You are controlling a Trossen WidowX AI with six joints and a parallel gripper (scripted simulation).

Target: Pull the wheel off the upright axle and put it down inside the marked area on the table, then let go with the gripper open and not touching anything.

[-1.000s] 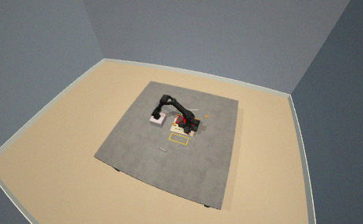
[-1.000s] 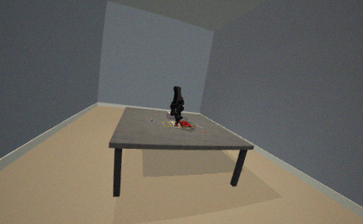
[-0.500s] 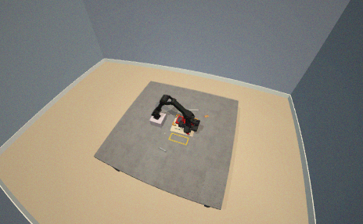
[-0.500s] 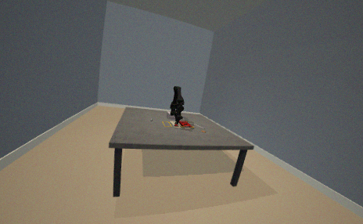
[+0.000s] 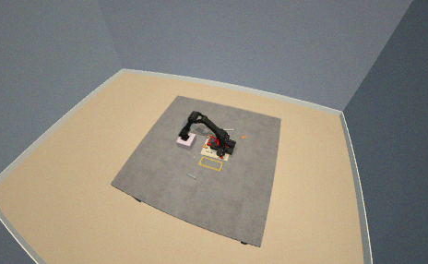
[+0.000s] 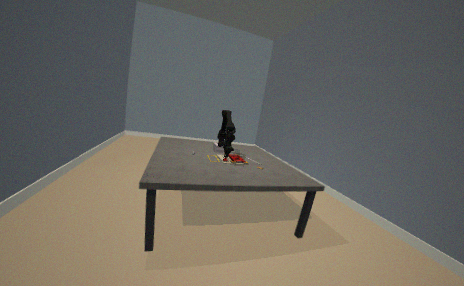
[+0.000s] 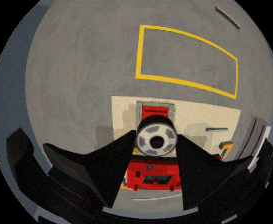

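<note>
Now: gripper tip 90 mm to the right of the cream base plate, 70 mm past it and 40 mm above it. The rest, counted from my gripper tip: wheel (right at my gripper tip); orange piece (300 mm to the left, 110 mm ahead, 50 mm below); grey pin (280 mm to the right, 140 mm behind, 40 mm below).
</note>
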